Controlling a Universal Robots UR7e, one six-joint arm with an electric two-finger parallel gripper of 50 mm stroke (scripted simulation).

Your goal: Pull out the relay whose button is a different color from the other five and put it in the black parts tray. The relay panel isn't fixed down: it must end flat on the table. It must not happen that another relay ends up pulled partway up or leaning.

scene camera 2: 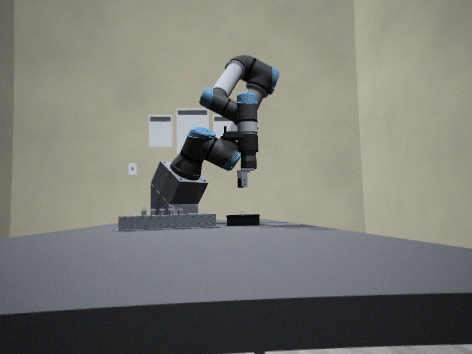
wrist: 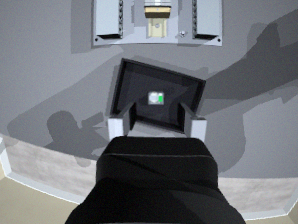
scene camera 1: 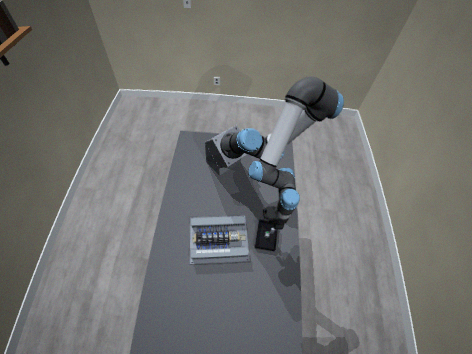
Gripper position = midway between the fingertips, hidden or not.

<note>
In view: the gripper [scene camera 2: 242,187], a grey relay panel [scene camera 1: 238,251] and a black parts tray [wrist: 134,82].
The gripper shows as well in the wrist view [wrist: 156,111].
</note>
